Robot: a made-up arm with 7 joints.
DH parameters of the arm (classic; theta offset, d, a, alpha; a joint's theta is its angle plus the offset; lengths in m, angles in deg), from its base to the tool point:
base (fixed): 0 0.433 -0.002 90
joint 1: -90 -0.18 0.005 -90
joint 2: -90 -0.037 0.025 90
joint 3: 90 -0.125 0.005 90
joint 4: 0 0.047 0.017 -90
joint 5: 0 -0.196 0.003 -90
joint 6: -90 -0.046 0.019 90
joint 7: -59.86 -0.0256 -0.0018 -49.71
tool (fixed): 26.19 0.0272 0 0
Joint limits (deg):
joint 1: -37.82..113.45
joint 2: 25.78..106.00
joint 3: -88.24..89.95
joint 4: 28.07..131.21
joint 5: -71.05..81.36
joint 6: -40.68..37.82
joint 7: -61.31..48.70
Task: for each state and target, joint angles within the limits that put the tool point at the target. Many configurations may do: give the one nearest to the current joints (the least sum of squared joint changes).
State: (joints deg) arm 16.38 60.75 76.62 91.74 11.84 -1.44 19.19
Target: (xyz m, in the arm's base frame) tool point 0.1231 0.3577 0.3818
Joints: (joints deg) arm 12.26 44.14 59.19 62.87 6.17 -5.70 20.27
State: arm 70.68 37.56 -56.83 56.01 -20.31 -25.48 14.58
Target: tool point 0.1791 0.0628 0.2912
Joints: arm 57.32 27.45 -60.69 80.48 -16.77 -20.67 13.62
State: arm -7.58 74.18 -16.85 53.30 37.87 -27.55 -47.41
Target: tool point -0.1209 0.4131 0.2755
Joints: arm -33.48 84.47 -38.01 28.70 29.27 -35.96 -48.34
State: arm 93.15 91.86 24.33 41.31 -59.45 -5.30 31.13
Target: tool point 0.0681 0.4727 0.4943
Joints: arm 97.08 96.34 -2.21 28.07 -64.43 25.91 48.70
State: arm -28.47 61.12 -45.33 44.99 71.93 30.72 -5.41
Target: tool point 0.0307 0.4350 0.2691
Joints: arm 8.35 89.59 -55.62 28.07 58.02 37.82 25.94
